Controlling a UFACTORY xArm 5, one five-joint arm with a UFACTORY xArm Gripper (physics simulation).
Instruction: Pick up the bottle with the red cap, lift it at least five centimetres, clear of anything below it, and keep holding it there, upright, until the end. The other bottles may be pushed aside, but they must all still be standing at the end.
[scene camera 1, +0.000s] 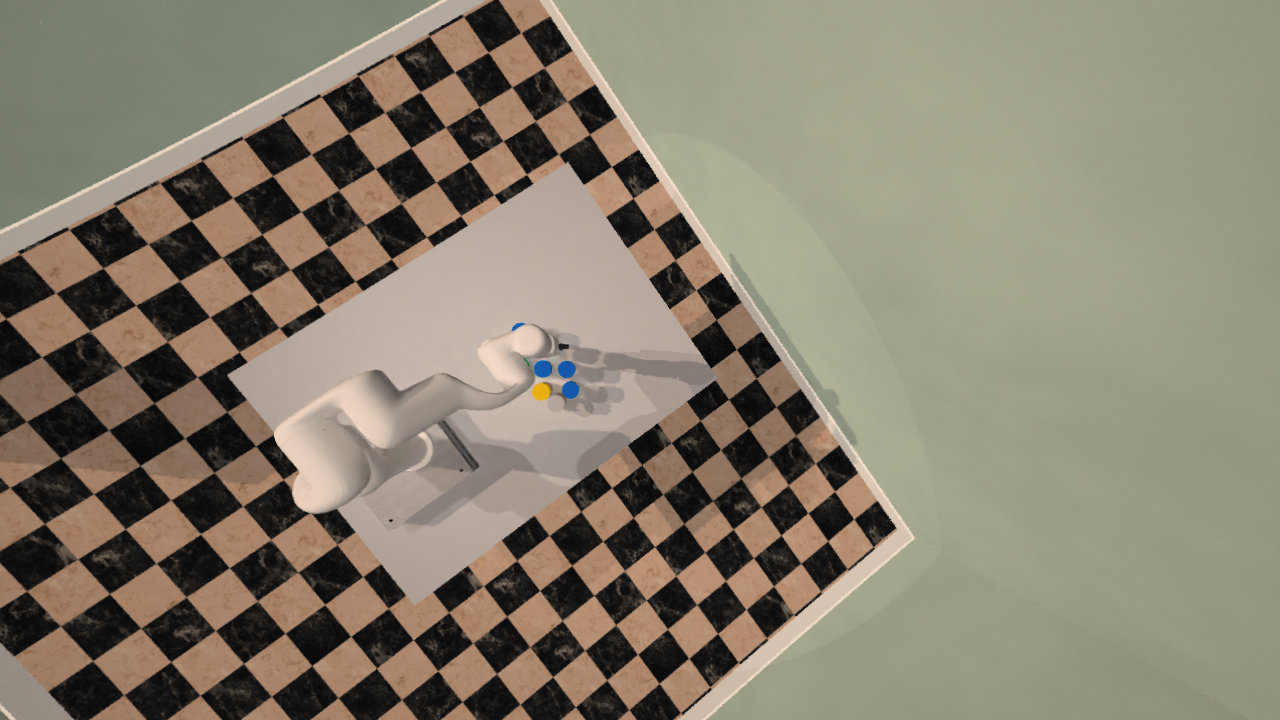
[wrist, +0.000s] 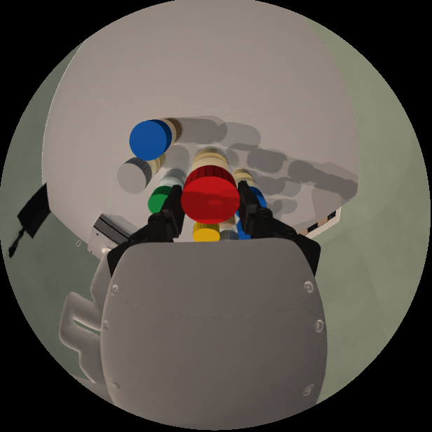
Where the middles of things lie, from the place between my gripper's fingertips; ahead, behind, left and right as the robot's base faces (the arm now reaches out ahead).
I see my gripper 40 mm above the red-capped bottle (wrist: 209, 195).
